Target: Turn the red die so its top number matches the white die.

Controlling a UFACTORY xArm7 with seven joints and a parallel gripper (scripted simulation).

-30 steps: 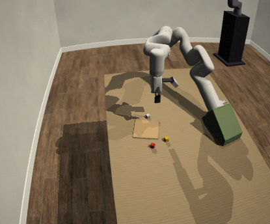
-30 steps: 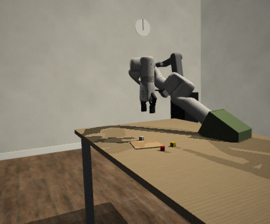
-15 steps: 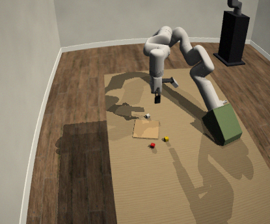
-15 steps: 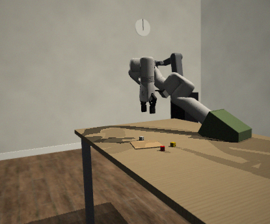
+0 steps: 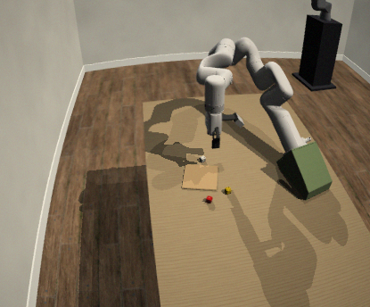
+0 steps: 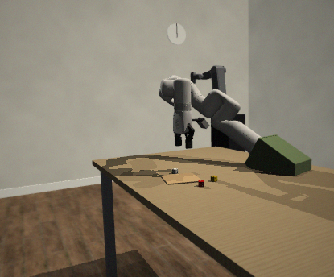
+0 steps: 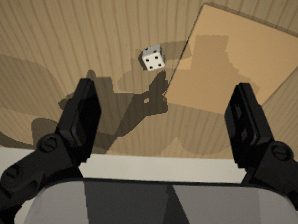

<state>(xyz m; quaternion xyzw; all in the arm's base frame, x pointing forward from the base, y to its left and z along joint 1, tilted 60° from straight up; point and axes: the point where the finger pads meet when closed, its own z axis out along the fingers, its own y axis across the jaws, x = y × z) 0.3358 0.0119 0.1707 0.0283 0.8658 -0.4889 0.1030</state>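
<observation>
The white die is 11 cm below my hand, 4 cm ahead of it and 2 cm to the right of it. The rest, counted from my hand: tan mat 12 cm below, 8 cm to the left, 8 cm ahead; yellow die 19 cm to the left, 11 cm below; red die 21 cm to the left, 11 cm below, 9 cm ahead.
</observation>
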